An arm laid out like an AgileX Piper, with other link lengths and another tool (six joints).
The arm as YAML. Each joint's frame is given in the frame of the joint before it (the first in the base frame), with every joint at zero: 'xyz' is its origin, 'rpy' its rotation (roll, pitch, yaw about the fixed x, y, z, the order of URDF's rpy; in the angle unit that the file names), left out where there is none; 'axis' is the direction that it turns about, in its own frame. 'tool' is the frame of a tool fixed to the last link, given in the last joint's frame.
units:
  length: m
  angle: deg
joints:
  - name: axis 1
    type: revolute
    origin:
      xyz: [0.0, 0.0, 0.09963]
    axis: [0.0, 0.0, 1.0]
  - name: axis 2
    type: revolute
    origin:
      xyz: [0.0, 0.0, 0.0]
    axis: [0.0, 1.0, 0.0]
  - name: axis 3
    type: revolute
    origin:
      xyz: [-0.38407, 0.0, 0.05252]
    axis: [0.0, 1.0, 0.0]
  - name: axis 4
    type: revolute
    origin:
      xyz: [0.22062, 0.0, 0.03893]
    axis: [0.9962, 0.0, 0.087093]
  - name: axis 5
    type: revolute
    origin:
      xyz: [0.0, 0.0, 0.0]
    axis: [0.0, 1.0, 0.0]
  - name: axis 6
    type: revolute
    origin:
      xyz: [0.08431, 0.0, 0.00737]
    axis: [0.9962, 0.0, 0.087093]
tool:
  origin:
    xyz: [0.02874, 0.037, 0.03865]
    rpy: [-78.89, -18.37, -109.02]
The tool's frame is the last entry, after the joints.
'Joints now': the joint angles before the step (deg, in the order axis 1, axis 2, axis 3, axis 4, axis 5, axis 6). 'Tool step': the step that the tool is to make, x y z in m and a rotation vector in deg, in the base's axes. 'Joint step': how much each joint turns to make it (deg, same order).
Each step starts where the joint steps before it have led.
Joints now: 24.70, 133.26, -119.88, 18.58, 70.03, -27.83
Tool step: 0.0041, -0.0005, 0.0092, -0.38, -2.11, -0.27
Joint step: 0.00, 0.00, -2.46, -1.40, 0.54, 0.65
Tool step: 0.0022, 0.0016, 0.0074, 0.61, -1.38, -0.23
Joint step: 0.08, -0.01, -1.58, -0.11, -0.02, 0.34
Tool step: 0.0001, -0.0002, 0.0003, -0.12, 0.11, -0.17
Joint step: 0.00, 0.00, -0.14, -0.14, 0.22, 0.27
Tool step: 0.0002, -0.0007, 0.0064, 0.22, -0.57, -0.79
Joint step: 0.00, -0.48, -0.40, -0.28, 0.03, 0.88
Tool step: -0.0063, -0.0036, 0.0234, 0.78, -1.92, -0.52
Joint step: 0.00, -2.42, 0.04, -0.28, 0.15, 0.62
